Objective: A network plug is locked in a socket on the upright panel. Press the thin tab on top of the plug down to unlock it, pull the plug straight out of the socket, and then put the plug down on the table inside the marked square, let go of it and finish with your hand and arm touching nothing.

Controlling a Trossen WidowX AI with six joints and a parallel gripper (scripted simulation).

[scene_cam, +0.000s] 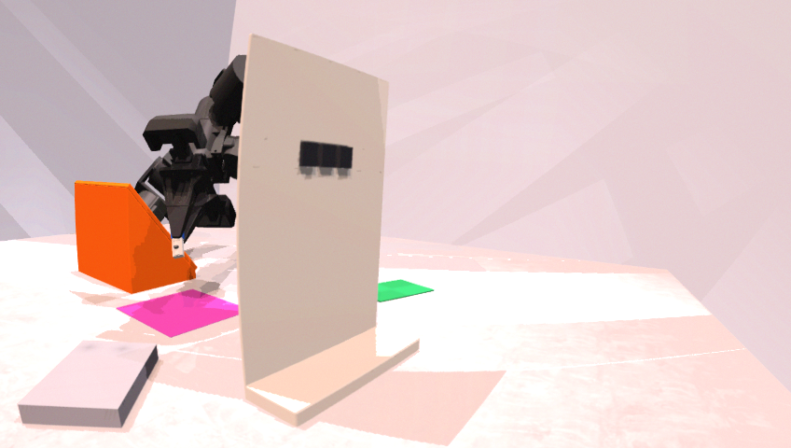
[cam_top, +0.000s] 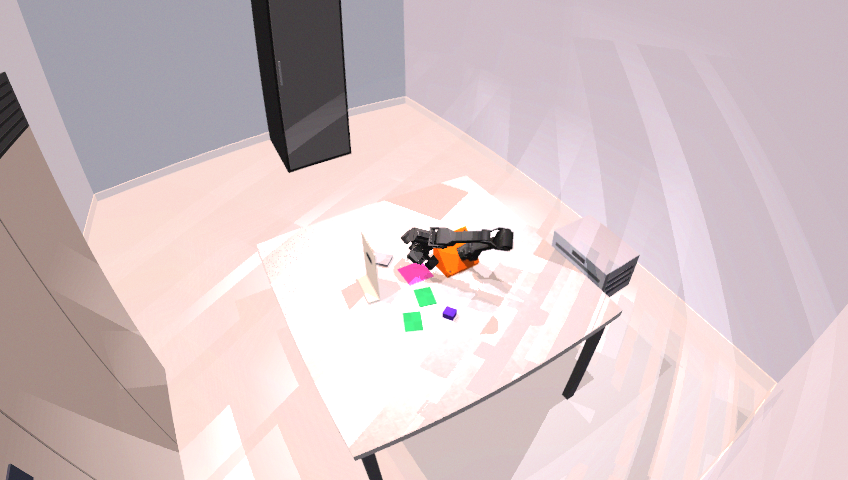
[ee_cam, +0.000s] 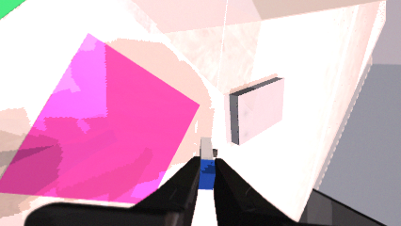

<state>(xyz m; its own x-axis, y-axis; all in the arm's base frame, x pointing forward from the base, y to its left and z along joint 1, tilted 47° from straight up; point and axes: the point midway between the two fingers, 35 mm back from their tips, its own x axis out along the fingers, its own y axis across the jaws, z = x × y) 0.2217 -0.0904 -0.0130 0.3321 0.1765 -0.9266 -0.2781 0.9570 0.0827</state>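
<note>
The magenta marked square is 90 mm below my gripper tip, 20 mm to the left of it and 20 mm behind it. From my gripper tip the other things lie so: flat grey block 150 mm to the right, 80 mm below, 70 mm ahead; then beige panel 190 mm ahead, 30 mm above, 10 mm to the right; then purple cube 310 mm to the left, 70 mm below, 10 mm ahead.
</note>
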